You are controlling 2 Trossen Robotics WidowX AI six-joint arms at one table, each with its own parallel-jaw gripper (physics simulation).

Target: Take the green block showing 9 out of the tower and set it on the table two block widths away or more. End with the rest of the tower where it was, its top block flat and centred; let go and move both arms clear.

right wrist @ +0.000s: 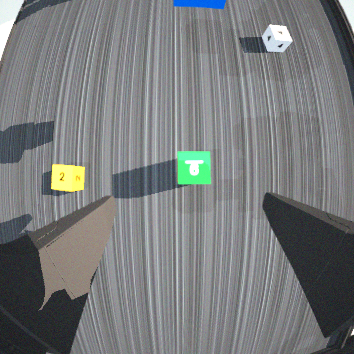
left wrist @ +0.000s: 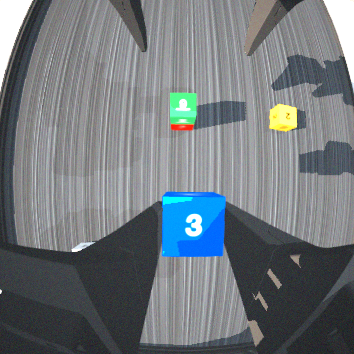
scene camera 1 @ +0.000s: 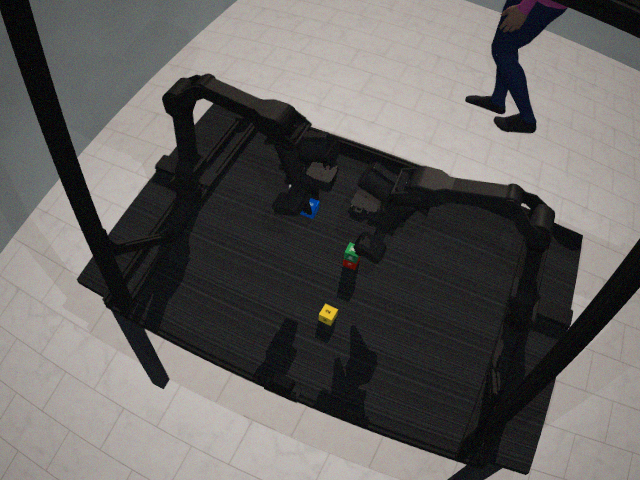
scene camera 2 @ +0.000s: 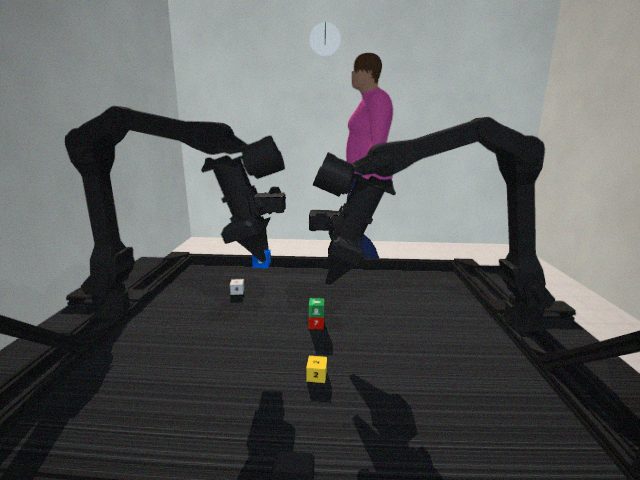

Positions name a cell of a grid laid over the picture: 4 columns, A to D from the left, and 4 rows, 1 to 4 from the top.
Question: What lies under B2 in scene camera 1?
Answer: The left gripper.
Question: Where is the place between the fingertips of the right gripper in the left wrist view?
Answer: C1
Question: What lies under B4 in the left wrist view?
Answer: The left gripper.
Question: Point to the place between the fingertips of the right gripper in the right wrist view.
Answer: C3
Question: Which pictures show the left gripper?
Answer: The left wrist view, scene camera 1 and scene camera 2 only.
